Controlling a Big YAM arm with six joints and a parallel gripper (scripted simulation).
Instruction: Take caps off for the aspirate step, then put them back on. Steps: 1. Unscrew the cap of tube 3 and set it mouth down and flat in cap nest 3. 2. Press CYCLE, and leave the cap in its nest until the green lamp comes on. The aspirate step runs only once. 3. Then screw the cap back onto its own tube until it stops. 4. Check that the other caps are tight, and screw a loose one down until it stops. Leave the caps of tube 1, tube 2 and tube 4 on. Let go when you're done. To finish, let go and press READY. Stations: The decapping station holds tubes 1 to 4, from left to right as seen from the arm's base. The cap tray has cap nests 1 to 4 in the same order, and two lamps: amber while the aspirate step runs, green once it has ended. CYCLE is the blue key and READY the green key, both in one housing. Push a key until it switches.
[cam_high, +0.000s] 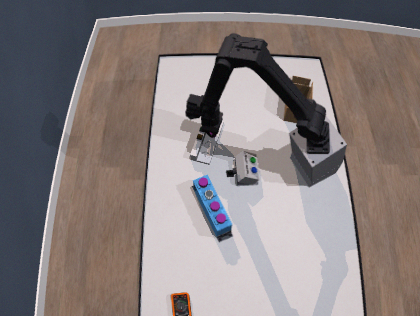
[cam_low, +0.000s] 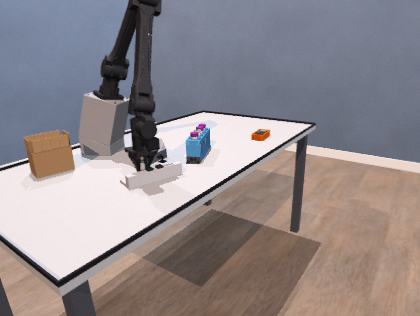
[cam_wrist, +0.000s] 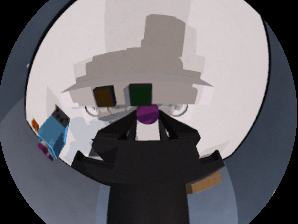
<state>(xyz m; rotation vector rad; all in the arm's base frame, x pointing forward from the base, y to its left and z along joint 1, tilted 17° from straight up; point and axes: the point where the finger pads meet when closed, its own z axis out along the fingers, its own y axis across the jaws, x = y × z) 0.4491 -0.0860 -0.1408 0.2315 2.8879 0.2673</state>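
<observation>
Now: hand 180 mm past the green key, 130 mm to the right of it and 30 mm below it. Round my hand: cardboard box 360 mm behind, 210 mm to the right, 30 mm above; then grey key housing 170 mm behind, 150 mm to the left, 20 mm above; then blue key 190 mm behind, 170 mm to the left, 30 mm above.
</observation>
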